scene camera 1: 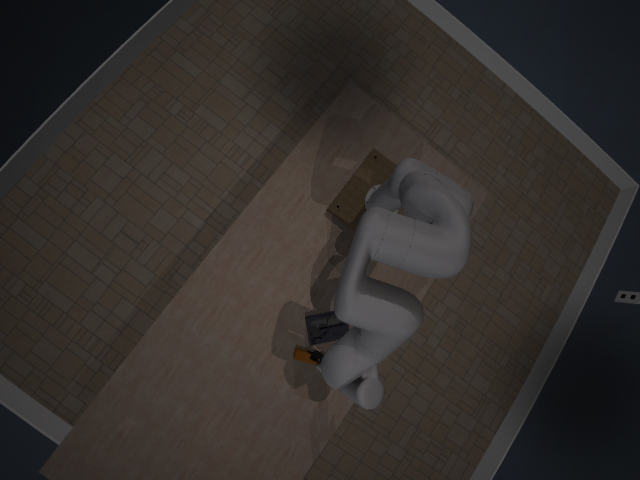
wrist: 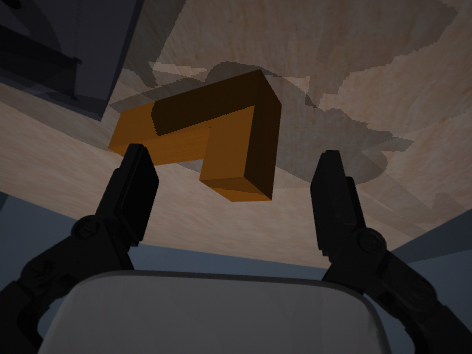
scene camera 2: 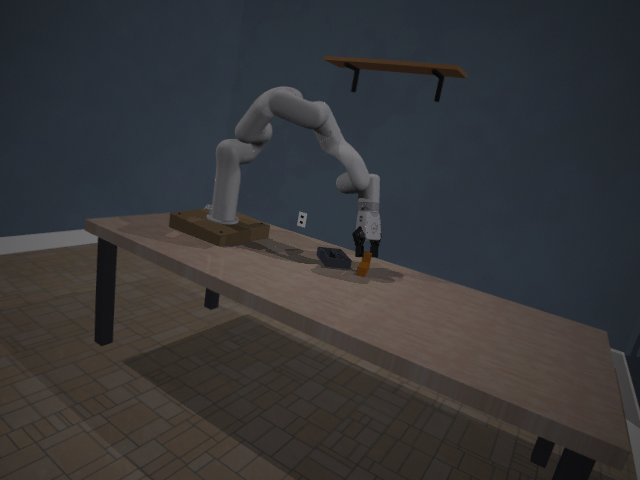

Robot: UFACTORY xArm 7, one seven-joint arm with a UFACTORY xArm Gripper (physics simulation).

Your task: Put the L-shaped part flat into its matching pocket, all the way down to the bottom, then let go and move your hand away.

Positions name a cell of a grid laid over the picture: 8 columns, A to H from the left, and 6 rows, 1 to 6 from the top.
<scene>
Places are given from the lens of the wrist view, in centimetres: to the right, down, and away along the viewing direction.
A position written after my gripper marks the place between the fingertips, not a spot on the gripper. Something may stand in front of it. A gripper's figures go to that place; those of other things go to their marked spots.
my gripper (wrist: D3): 0, -1, 14
dark block with L-shaped pocket (wrist: B2): -8, -5, 13
</scene>
